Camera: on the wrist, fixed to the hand. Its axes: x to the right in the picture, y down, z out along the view.
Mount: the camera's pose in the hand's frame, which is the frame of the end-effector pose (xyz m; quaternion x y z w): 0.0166 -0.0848 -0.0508 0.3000 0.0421 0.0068 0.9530
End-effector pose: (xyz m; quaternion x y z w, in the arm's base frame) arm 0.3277 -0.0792 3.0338 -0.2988 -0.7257 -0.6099 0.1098
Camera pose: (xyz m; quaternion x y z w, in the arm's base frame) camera 0.2559 -0.1291 2.9848 -0.2311 -0.8679 -0.3754 0.2290
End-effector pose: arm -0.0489 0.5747 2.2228 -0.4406 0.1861 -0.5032 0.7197
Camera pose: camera -0.1255 0.5283 2.2678 -0.1815 0.0597 -0.5490 0.8137
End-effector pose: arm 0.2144 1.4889 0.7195 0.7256 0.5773 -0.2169 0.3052
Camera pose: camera 0.1342 1.5483 0.7287 0.7961 0.4930 -0.3473 0.0503
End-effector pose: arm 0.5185 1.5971 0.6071 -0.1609 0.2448 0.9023 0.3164
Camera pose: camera 0.5681 1.6353 0.5288 -0.0947 0.5184 0.7818 0.3333
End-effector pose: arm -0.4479 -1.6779 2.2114 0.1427 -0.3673 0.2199 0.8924
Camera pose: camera -0.3651 -1.7251 2.1804 0.3920 -0.2475 0.3318 0.8216
